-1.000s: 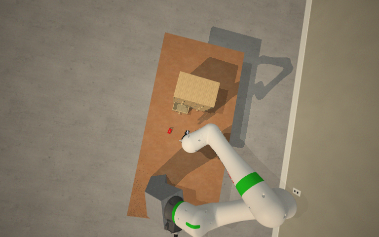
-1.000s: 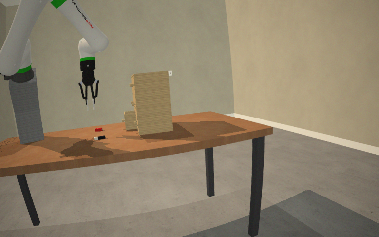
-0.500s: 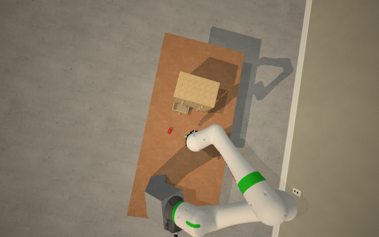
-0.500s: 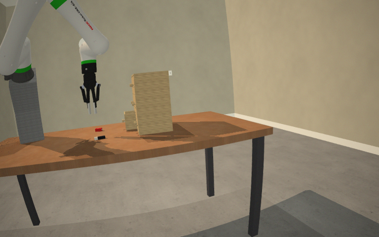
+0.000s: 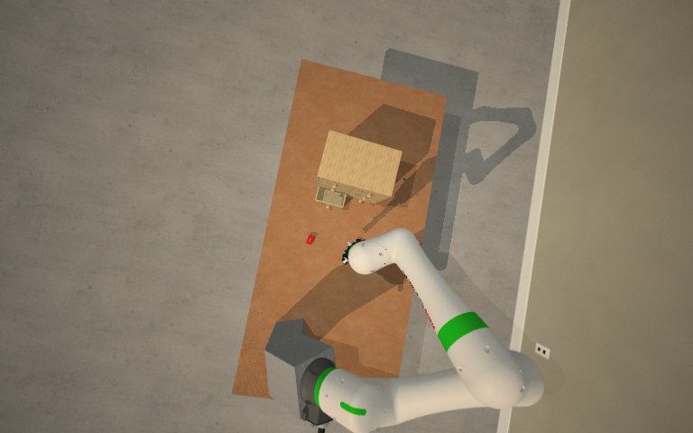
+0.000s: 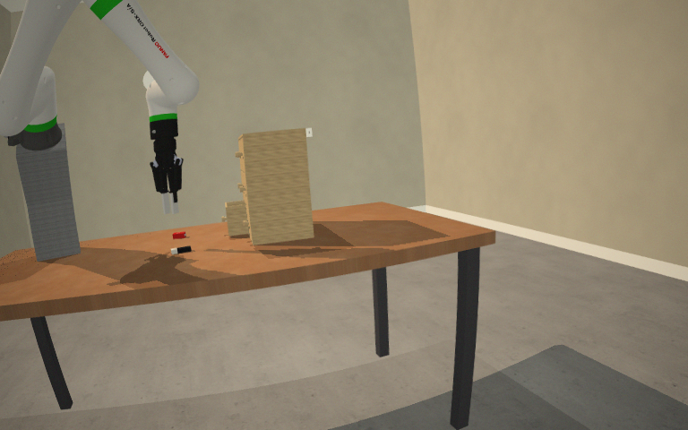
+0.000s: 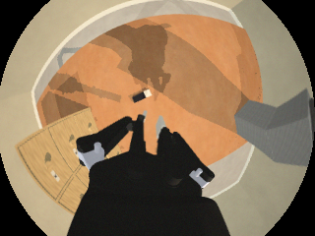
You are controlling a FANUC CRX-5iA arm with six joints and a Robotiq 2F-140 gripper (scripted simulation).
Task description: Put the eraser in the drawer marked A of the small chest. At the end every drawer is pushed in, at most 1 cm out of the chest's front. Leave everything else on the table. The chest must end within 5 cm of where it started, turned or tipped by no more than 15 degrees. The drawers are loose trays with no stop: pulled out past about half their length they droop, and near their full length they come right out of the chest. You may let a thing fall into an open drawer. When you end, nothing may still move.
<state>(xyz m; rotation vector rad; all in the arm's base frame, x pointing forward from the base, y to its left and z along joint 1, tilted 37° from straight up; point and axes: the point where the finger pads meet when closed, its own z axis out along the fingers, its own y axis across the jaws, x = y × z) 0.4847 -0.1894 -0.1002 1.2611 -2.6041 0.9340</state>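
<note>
The eraser lies 140 mm below my hand, 60 mm to the right of it and 10 mm ahead of it. The rest, counted from my hand: red block 190 mm to the left, 140 mm below, 30 mm ahead.
</note>
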